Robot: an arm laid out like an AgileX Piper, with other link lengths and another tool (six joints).
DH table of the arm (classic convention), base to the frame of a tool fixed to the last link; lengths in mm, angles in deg. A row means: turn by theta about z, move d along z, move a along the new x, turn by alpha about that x. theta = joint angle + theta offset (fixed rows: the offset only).
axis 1: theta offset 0, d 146.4, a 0, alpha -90
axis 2: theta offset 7.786, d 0, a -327.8, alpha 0
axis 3: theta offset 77.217, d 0, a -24.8, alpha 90
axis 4: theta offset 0, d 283.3, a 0, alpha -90
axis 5: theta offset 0, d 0, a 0, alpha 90
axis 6: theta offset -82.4, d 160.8, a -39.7, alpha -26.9
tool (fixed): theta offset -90, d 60.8, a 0, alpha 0
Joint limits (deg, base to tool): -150..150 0..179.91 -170..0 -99.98..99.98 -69.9..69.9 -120..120
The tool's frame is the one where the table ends.
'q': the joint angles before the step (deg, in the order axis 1, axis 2, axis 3, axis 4, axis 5, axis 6). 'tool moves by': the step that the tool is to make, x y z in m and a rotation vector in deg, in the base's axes. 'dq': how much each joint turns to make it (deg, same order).
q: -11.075 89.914 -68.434 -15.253 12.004 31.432
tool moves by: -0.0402 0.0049 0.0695 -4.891 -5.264 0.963
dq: 0.112 -9.841 0.001 0.358 3.589 -4.370
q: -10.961 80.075 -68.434 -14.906 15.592 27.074
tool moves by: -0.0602 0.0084 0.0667 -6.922 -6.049 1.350
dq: -0.011 -11.793 0.996 1.056 3.119 -7.038
